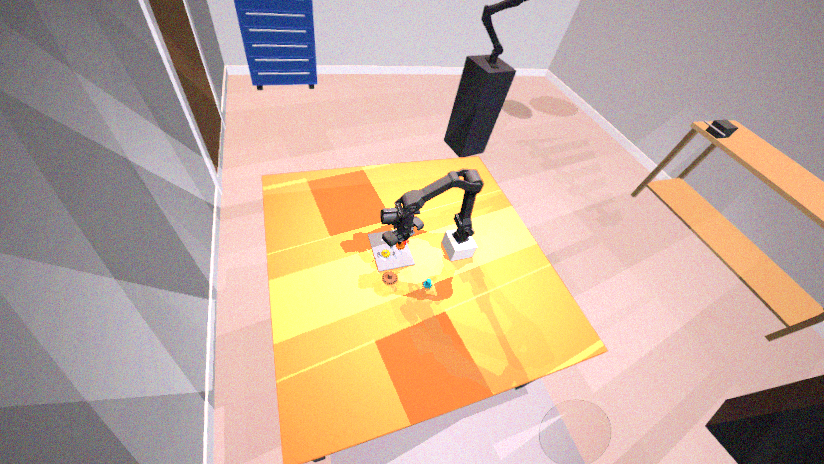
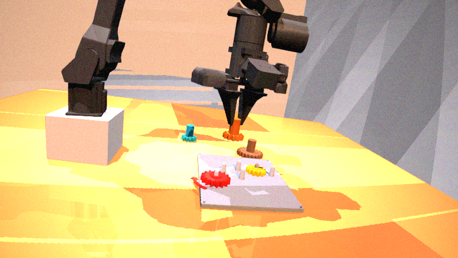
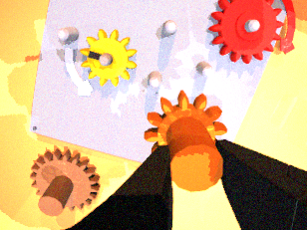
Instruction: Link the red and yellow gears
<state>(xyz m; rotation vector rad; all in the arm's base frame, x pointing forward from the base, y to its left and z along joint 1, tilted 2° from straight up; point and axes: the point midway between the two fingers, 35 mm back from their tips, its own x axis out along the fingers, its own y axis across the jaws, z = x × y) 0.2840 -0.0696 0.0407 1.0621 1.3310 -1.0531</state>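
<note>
The red gear lies 40 mm behind my gripper tip, 60 mm to the right of it and 80 mm below it. From my gripper tip the other things lie so: orange gear 10 mm below; yellow gear 50 mm ahead, 20 mm to the right, 80 mm below; red arrow 80 mm behind, 70 mm to the right, 90 mm below.
</note>
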